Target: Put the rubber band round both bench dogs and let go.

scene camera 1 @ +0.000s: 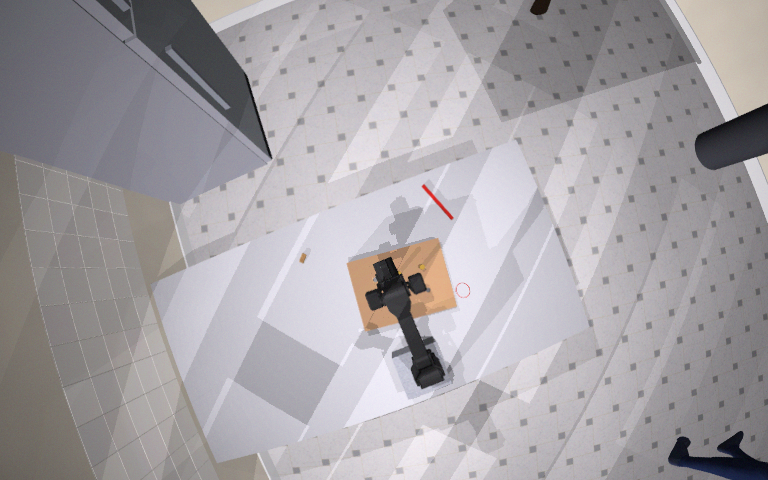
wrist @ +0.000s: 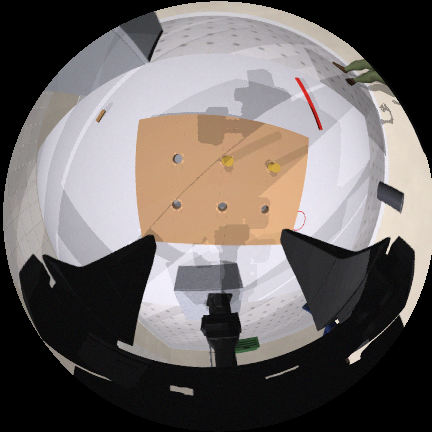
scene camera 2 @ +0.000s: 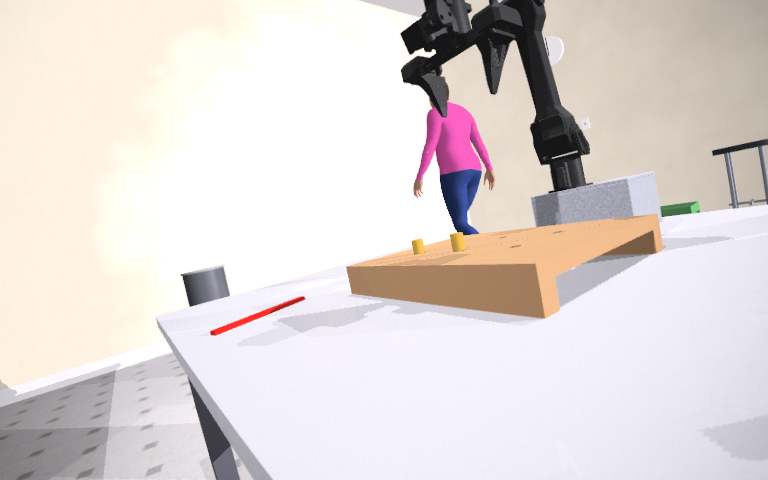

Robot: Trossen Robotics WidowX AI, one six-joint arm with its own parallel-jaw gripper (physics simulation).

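Seen in the pictures: gripper, between the fingertips: (wrist: pixel 218 239) (scene camera 2: pixel 467 106); arm's base, origin of its link: (wrist: pixel 218 299) (scene camera 2: pixel 570 188).
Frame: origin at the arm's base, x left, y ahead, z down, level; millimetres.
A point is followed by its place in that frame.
Observation:
The rubber band (scene camera 1: pixel 470 290) @(x -247, y 216, z 103 mm) (wrist: pixel 305 220) @(x -247, y 222, z 102 mm) is a thin red ring lying on the table, close beside the right edge of the wooden board (scene camera 1: pixel 444 302) @(x -126, y 192, z 54 mm) (scene camera 2: pixel 447 288) @(x 106, y 434, z 81 mm) (wrist: pixel 155 137) @(x 178, y 380, z 54 mm). Two yellow bench dogs stand upright in the board's far row of holes: the outer dog (scene camera 1: pixel 421 266) @(x -62, y 353, z 31 mm) (scene camera 2: pixel 417 246) @(x -58, y 356, z 42 mm) (wrist: pixel 274 167) @(x -62, y 349, z 31 mm) and the middle dog (scene camera 1: pixel 399 272) @(x 27, y 347, z 28 mm) (scene camera 2: pixel 458 242) @(x 38, y 349, z 41 mm) (wrist: pixel 228 161) @(x 30, y 342, z 28 mm), which is partly hidden by the arm in scene camera 1. No band shows round the dogs. My gripper (scene camera 1: pixel 395 291) @(x 54, y 294, z -150 mm) (scene camera 2: pixel 468 104) @(x 54, y 294, z -150 mm) (wrist: pixel 218 239) @(x 54, y 294, z -150 mm) is open and empty, high above the board.
A red bar (scene camera 1: pixel 437 202) @(x -190, y 600, z 97 mm) (scene camera 2: pixel 257 315) @(x -179, y 613, z 99 mm) (wrist: pixel 310 105) @(x -195, y 586, z 99 mm) lies beyond the board. A small brown block (scene camera 1: pixel 303 258) @(x 409, y 482, z 97 mm) (wrist: pixel 101 116) @(x 404, y 479, z 101 mm) lies to the left. The arm stands on a grey base block (scene camera 2: pixel 600 198) @(x 76, y 34, z 27 mm) (wrist: pixel 206 277) @(x 36, y 41, z 48 mm). Four other board holes are unfilled.

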